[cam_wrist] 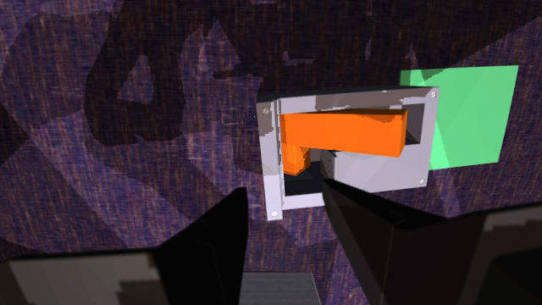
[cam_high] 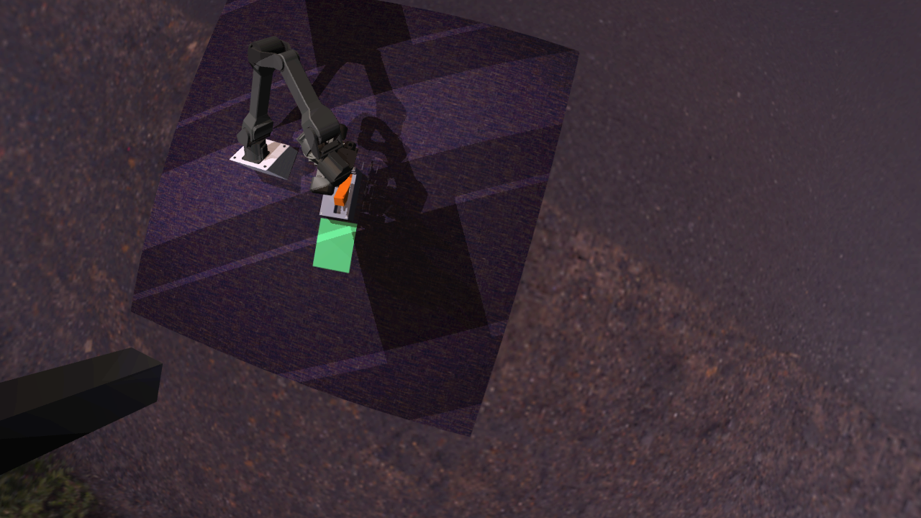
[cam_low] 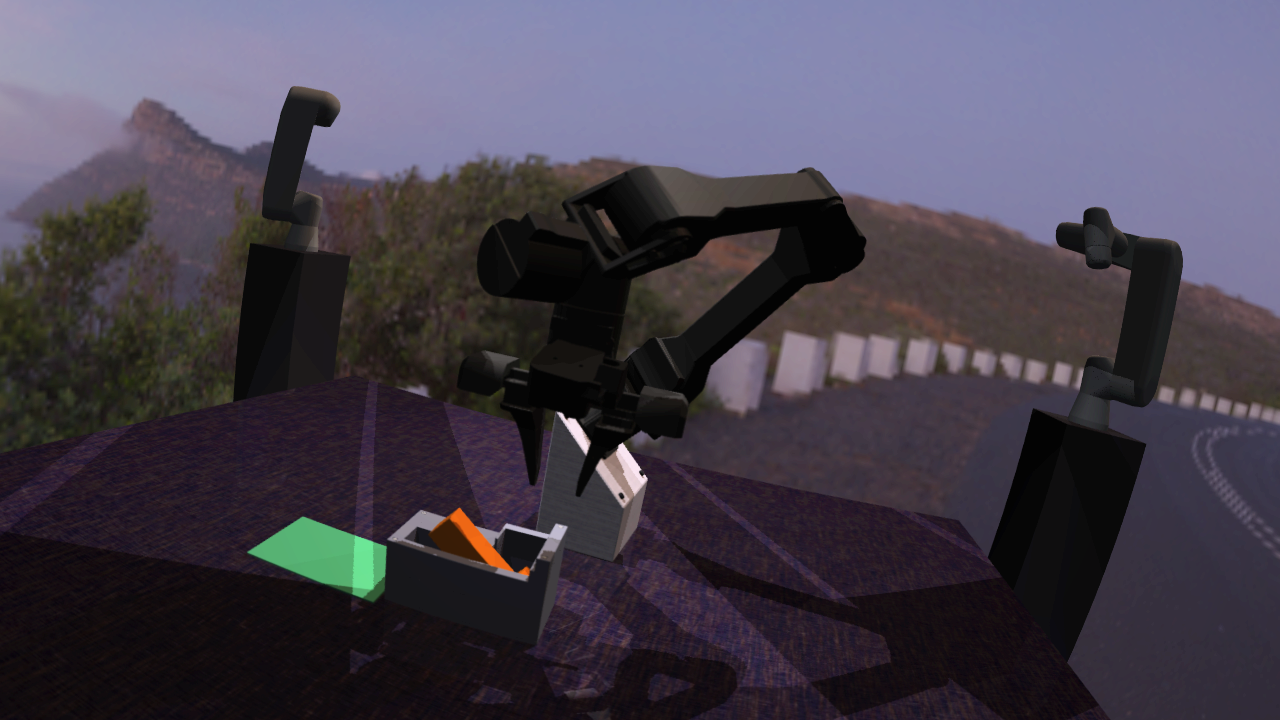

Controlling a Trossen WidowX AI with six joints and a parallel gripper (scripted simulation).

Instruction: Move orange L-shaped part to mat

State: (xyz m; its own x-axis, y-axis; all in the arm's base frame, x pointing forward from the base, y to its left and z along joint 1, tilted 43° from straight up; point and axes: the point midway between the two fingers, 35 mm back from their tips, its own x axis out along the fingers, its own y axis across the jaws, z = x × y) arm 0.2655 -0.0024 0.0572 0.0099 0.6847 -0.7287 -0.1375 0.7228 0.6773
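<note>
The orange l-shaped part lies 10 cm below my gripper tip and 4 cm to the right of it. From my gripper tip the other things lie so: green mat (22 cm to the right, 16 cm below, 2 cm ahead).
</note>
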